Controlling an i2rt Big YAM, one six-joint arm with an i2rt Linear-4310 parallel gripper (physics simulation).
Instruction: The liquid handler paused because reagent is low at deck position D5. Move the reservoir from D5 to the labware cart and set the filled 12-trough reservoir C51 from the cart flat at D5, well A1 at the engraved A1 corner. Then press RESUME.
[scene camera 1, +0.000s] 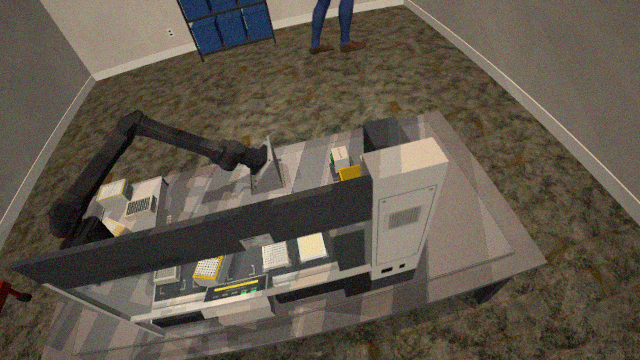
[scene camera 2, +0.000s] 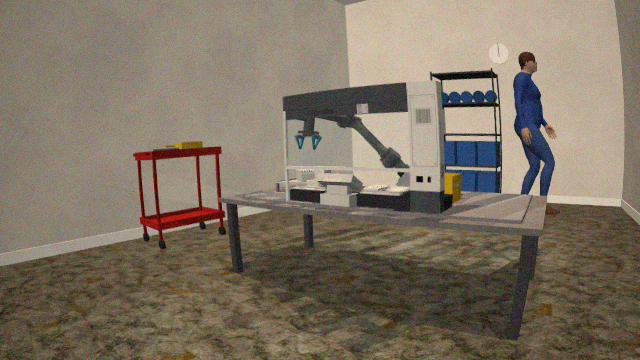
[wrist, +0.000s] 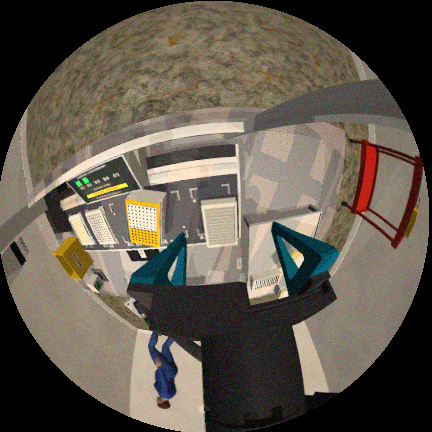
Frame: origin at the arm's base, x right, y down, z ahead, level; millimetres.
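Where they show: gripper, between the fingertips: (scene camera 2: 306, 149) (wrist: 229, 231); arm's base, origin of its link: (scene camera 1: 260, 160) (scene camera 2: 407, 174).
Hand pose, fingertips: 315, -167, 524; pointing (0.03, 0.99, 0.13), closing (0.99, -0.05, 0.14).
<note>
Each offset is from my fingertips to the top centre of the thing, as dx, dy, dz. "spot": to the spot under its first point. Level surfaces: height alone.
My gripper (scene camera 2: 308, 148) (wrist: 229, 231) is open and empty, high above the left end of the deck in scene camera 2; in scene camera 1 the beam hides its fingers. A pale ribbed reservoir @(+18, +171, -105) (scene camera 1: 166, 274) (wrist: 220, 222) sits at the deck end nearest the white labware cart @(+282, +201, -322) (scene camera 1: 150, 188) (wrist: 259, 242). Its position label is not legible. On that cart lies a reservoir with dark troughs @(+224, +175, -386) (scene camera 1: 140, 205) (wrist: 266, 281); no C51 marking or well letters can be read. The control screen (scene camera 1: 235, 288) (wrist: 106, 179) shows green marks and a yellow bar; RESUME is not legible.
The handler's dark upper beam @(spot: -362, -271, +75) (scene camera 1: 200, 230) (scene camera 2: 345, 100) spans the deck @(dy +208) (wrist: 175, 220). A yellow-framed tip box (scene camera 1: 209, 268) (wrist: 144, 220) stands on the deck near the ribbed reservoir. A red trolley (scene camera 2: 177, 152) (wrist: 367, 177) stands beyond the table. A person (scene camera 2: 527, 110) stands behind.
</note>
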